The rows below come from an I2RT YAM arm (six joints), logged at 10 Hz.
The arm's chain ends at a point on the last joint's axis. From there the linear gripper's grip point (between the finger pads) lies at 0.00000 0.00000 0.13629 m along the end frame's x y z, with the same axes.
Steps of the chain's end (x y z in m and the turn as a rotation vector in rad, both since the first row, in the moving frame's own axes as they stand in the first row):
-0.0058, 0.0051, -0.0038, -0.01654, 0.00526, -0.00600
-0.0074, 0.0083, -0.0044, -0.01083, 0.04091, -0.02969
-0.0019, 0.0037, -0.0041, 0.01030, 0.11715, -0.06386
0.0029, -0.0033, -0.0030, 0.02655, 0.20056, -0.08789
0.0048, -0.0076, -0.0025, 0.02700, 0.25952, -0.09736
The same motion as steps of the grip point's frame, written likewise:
-0.0051, 0.0074, -0.0038, -0.01654, 0.00526, -0.00600
-0.0018, 0.0097, -0.0045, -0.01083, 0.04091, -0.02969
0.0140, 0.0018, -0.0050, 0.01030, 0.11715, -0.06386
0.0299, -0.0081, -0.0058, 0.02655, 0.20056, -0.08789
0.0395, -0.0129, -0.0071, 0.02700, 0.25952, -0.09736

